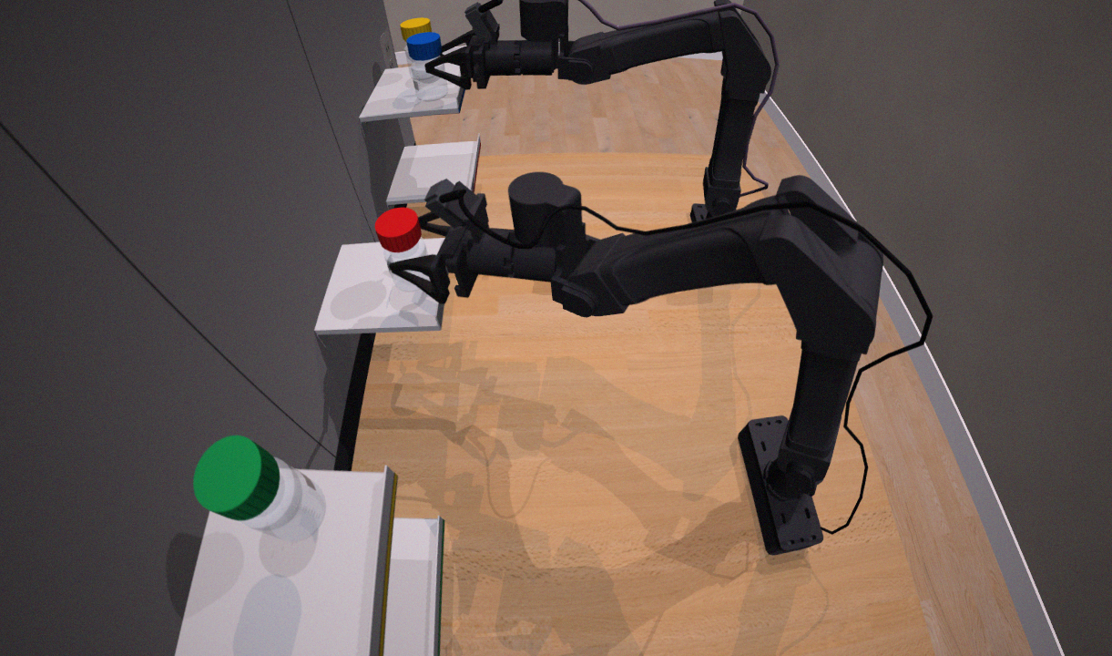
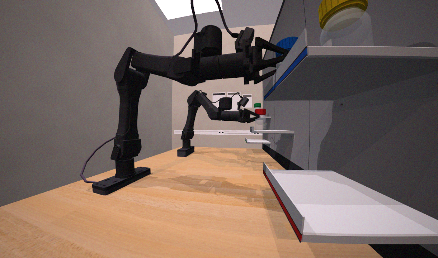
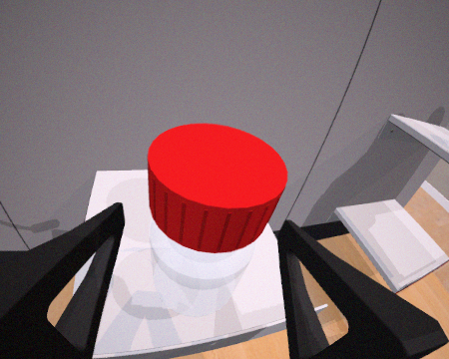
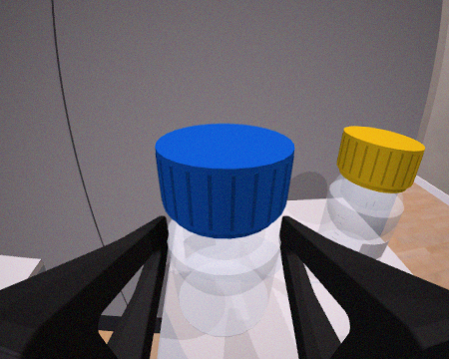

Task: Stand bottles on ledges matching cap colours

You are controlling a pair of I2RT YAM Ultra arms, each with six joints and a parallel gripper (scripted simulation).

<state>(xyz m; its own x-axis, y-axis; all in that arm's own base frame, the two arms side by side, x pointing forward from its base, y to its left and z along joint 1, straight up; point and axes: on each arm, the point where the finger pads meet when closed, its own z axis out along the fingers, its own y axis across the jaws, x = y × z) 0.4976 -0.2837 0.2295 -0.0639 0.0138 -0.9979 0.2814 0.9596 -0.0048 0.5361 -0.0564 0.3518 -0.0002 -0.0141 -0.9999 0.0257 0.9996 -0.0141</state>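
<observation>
The red-capped bottle is 1 cm ahead of my left hand and 2 cm below it. From my left hand the other things lie so: green-capped bottle 3 cm ahead, 34 cm to the left, 8 cm above; then grey wall 15 cm ahead, 1 cm to the left, 18 cm above; then blue-capped bottle 3 cm ahead, 34 cm to the right, 8 cm above.
My right hand is 1 cm short of the blue-capped bottle and 2 cm above it. Also, from my right hand: yellow-capped bottle (5 cm ahead, 11 cm to the right, 2 cm below); grey wall (14 cm ahead, 35 cm to the left, 8 cm above); red-capped bottle (1 cm behind, 34 cm to the left, 12 cm below).
</observation>
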